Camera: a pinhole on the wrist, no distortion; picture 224 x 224 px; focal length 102.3 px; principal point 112.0 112.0 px. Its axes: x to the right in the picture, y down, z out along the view. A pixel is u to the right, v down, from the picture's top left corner.
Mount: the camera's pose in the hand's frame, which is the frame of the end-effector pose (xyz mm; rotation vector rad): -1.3 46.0 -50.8 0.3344 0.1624 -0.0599
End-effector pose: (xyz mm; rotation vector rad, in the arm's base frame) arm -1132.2 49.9 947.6 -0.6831 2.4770 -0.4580
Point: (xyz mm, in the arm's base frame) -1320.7 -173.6 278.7
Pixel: 196 180
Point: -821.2 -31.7 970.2
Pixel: 26 45
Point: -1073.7 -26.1 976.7
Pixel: 95 12
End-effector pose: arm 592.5 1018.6 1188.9 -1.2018 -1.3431 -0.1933
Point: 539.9 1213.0 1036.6
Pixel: 70 191
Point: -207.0 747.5 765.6
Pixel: outside the picture
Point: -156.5 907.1 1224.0
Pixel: 58 25
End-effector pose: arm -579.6 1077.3 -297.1 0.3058 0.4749 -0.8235
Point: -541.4 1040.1 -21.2
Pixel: 59 139
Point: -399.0 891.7 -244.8
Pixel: 176 139
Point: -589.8 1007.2 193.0
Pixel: 46 131
